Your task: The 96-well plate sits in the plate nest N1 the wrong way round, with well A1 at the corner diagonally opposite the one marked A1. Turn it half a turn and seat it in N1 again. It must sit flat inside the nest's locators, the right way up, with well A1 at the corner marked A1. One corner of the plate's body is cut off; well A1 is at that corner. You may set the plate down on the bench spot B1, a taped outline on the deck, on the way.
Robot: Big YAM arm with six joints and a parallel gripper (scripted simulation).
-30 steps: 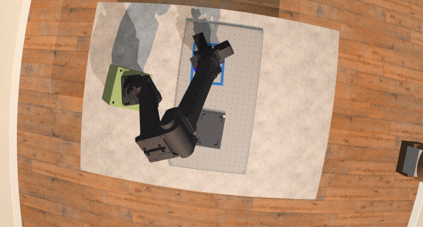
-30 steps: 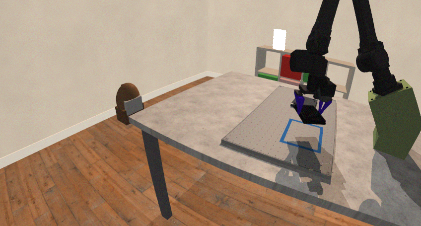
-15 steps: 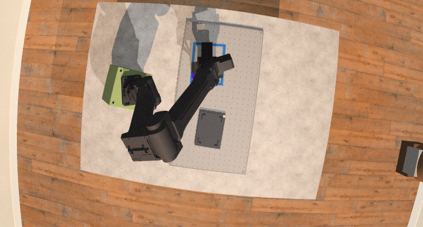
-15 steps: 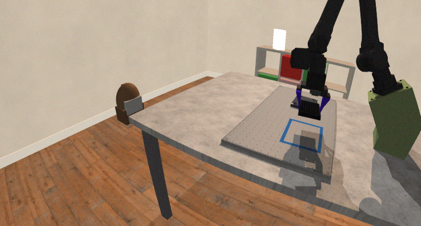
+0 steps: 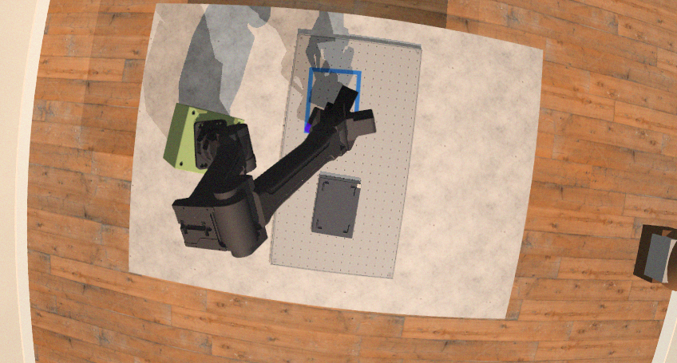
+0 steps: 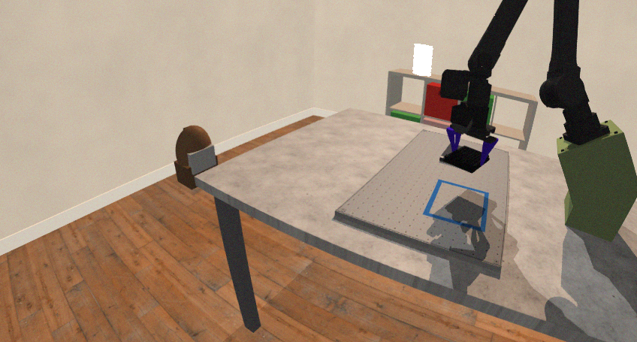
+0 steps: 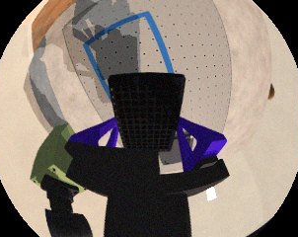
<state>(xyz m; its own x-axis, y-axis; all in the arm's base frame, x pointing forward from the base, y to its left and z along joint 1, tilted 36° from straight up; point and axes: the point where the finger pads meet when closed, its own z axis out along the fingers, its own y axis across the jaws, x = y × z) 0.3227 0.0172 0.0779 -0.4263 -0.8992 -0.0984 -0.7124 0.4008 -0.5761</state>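
Now: the grey plate nest N1 23 cm to the right of my hand, 9 cm below it and 2 cm behind it. The rest, counted from my hand: black 96-well plate right at my hand.
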